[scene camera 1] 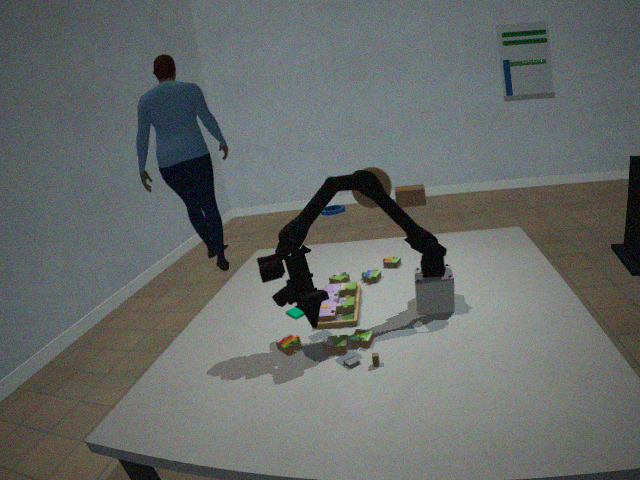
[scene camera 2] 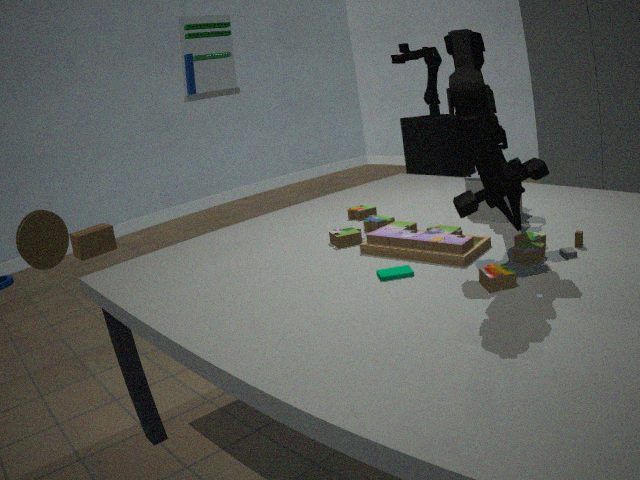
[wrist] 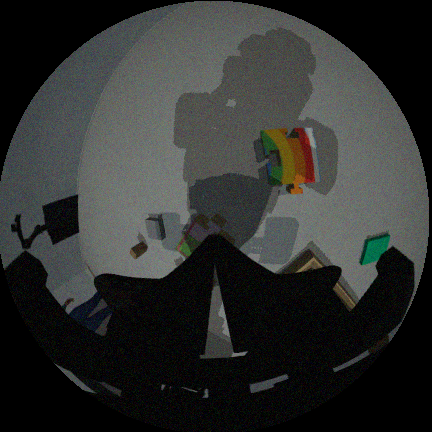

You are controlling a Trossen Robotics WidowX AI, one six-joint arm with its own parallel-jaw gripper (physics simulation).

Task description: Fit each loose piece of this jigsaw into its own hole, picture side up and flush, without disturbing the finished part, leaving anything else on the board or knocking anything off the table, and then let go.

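My gripper (scene camera 1: 314,326) (scene camera 2: 519,229) (wrist: 213,239) is shut and empty, fingertips together above the table, near the board's front side. Below and beyond the tips, a green-and-purple piece (scene camera 1: 336,345) (scene camera 2: 528,254) (wrist: 202,233) lies on the table, partly hidden by the fingers in the wrist view. A green piece (scene camera 1: 362,338) lies beside it. A rainbow piece (scene camera 1: 288,343) (scene camera 2: 497,279) (wrist: 294,159) lies apart, picture side up. Three more loose pieces (scene camera 1: 339,277) (scene camera 1: 371,275) (scene camera 1: 391,261) lie behind the board. The wooden-rimmed board (scene camera 1: 338,325) (scene camera 2: 413,255) holds purple and green pieces; its holes are hard to see.
A green slab (scene camera 1: 295,312) (scene camera 2: 395,273) (wrist: 375,249) lies left of the board. A small grey block (scene camera 1: 351,361) (scene camera 2: 568,253) (wrist: 156,227) and an upright wooden peg (scene camera 1: 375,360) (scene camera 2: 578,239) (wrist: 138,250) are near the two green pieces. A person (scene camera 1: 178,124) is beyond the table.
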